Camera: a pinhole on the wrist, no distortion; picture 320 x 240 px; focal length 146.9 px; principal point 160.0 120.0 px. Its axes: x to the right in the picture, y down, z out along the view. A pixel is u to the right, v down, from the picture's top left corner.
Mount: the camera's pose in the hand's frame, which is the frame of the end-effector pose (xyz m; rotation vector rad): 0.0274 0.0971 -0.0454 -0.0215 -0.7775 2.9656
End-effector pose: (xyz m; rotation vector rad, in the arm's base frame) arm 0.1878 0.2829 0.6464 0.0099 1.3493 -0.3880
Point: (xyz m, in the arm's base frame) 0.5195 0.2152 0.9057
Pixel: 223.6 89.9
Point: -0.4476 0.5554 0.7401
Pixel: behind the camera
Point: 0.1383 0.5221 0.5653
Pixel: behind the camera
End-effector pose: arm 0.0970 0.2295 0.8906 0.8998 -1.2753 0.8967
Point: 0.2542 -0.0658 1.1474
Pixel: 68.5 173.6
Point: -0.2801 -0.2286 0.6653
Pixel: 251.8 25.2
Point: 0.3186 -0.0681 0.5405
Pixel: 283.1 229.6
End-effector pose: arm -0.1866 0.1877 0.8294 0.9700 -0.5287 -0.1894
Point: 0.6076 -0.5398 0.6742
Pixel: outside the picture
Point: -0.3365 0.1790 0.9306
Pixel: 269.6 54.2
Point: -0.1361 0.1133 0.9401
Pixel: 64.3 95.4
